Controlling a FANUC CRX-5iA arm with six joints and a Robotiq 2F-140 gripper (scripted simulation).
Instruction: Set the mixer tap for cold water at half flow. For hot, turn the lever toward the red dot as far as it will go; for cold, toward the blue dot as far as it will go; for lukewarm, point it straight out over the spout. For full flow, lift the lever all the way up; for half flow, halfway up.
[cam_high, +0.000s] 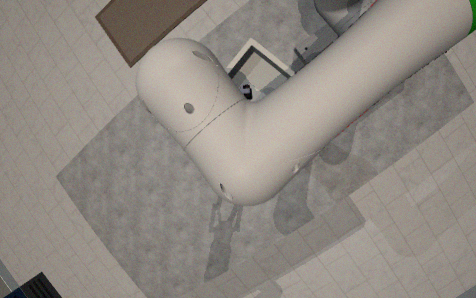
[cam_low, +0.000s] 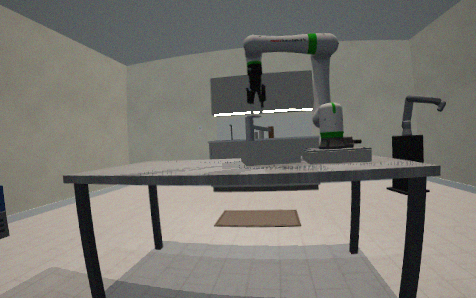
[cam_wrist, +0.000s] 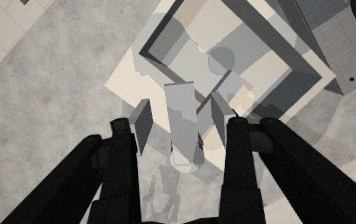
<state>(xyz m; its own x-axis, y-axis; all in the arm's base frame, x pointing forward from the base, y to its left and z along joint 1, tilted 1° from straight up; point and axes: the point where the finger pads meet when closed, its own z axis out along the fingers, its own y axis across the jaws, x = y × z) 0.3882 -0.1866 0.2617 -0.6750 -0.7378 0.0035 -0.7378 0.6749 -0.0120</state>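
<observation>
The grey tap lever is 50 mm below my hand, 20 mm to the left of it and 20 mm ahead of it. Also, from my hand: sink basin 280 mm below, 60 mm behind, 50 mm to the left; then mixer tap 90 mm below, 40 mm to the left, 30 mm ahead.
</observation>
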